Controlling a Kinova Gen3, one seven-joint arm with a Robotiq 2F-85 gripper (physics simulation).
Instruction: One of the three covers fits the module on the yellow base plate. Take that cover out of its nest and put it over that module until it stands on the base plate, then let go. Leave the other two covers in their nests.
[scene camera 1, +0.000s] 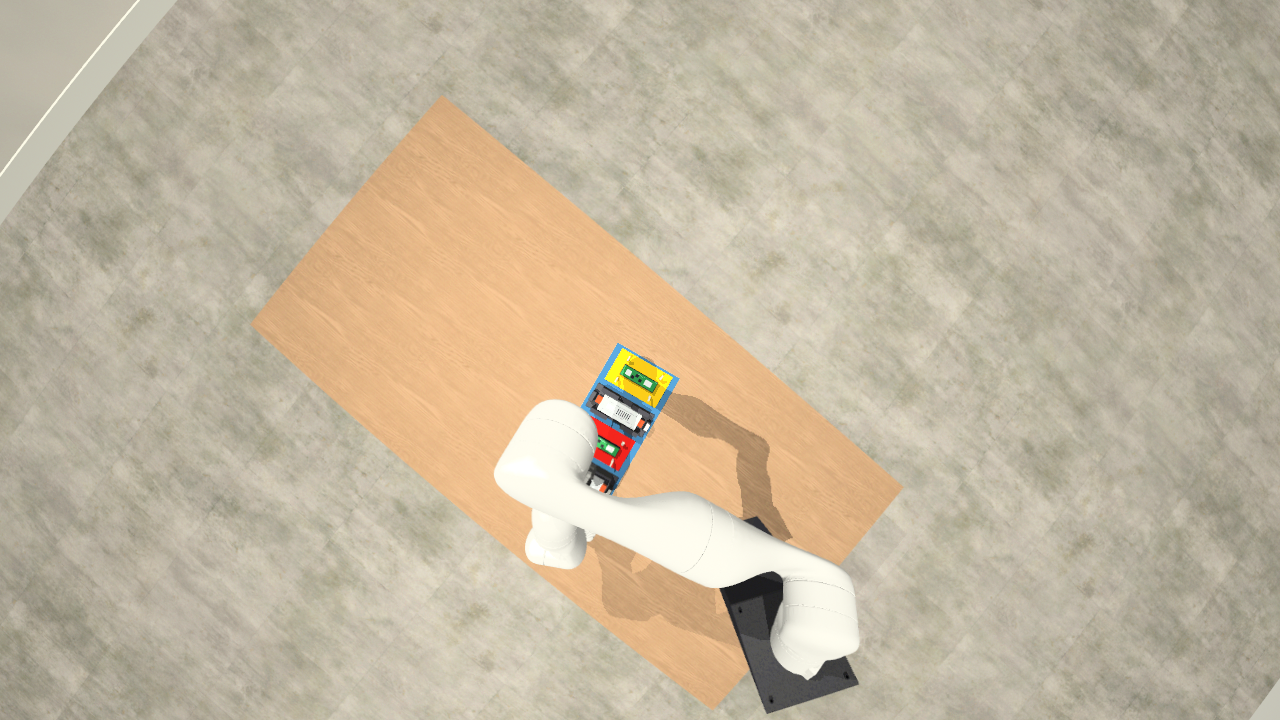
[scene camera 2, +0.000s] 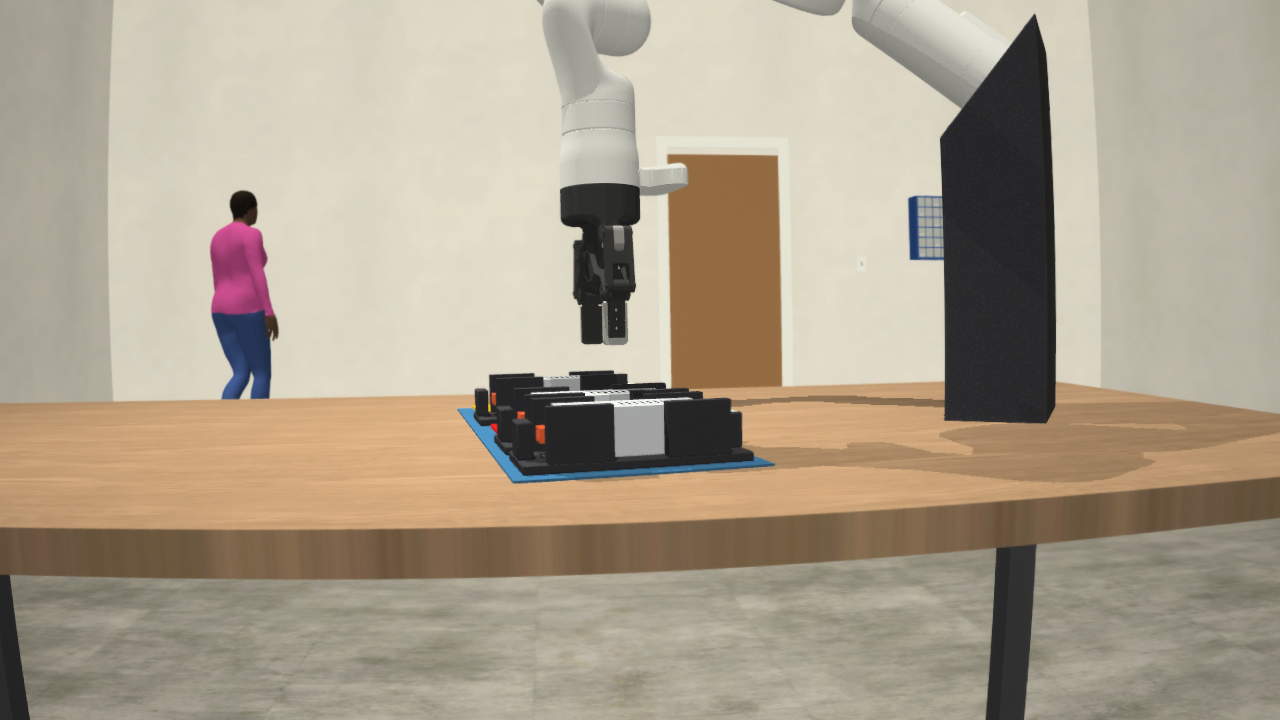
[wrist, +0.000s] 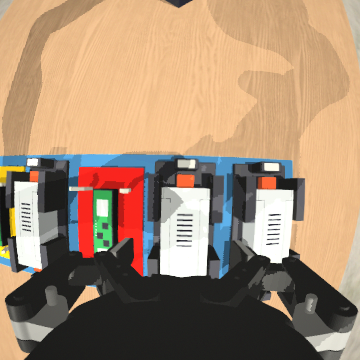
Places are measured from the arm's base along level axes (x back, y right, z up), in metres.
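Pixels of known places: gripper, between the fingertips: (scene camera 2: 603, 344) (wrist: 181, 250); arm's base, origin of its link: (scene camera 2: 1000, 90).
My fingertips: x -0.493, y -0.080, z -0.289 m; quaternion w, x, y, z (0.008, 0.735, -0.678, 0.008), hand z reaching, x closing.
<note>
Ahead of a thing's pixels: the offset from my fingertips to its middle. "spot": to the spot under its first point. Level surfaces: height alone.
The yellow base plate @(dx -0.031, dy +0.319, dz -0.091 m) (scene camera 1: 630, 386) (wrist: 15, 170) bears a green module @(spot: dx -0.031, dy +0.323, dz -0.069 m) (scene camera 1: 639, 377). Three white covers with orange parts stand in black nests. One cover @(dx -0.023, dy +0.211, dz -0.065 m) (scene camera 1: 620, 411) (wrist: 27, 225) is between the yellow and red plates. The middle cover @(dx -0.006, dy -0.004, dz -0.065 m) (wrist: 185, 230) is beyond the red plate, partly hidden by the arm in scene camera 1. The end cover @(dx +0.002, dy -0.111, dz -0.065 m) (scene camera 2: 639, 428) (wrist: 273, 225) is nearest scene camera 2. My gripper (scene camera 2: 603, 342) (wrist: 181, 250) is open and empty, above the nests. In the wrist view its fingertips lie either side of the middle cover's lower part.
A red plate @(dx -0.014, dy +0.104, dz -0.091 m) (scene camera 1: 624, 454) (wrist: 132, 220) with another green module (scene camera 1: 608, 446) (wrist: 102, 232) lies between the first and middle nests. All stand on a blue sheet (scene camera 2: 492, 447) on the wooden table @(dz -0.095 m) (scene camera 1: 429, 250). The black arm mount (scene camera 2: 993, 268) stands at the right in scene camera 2.
</note>
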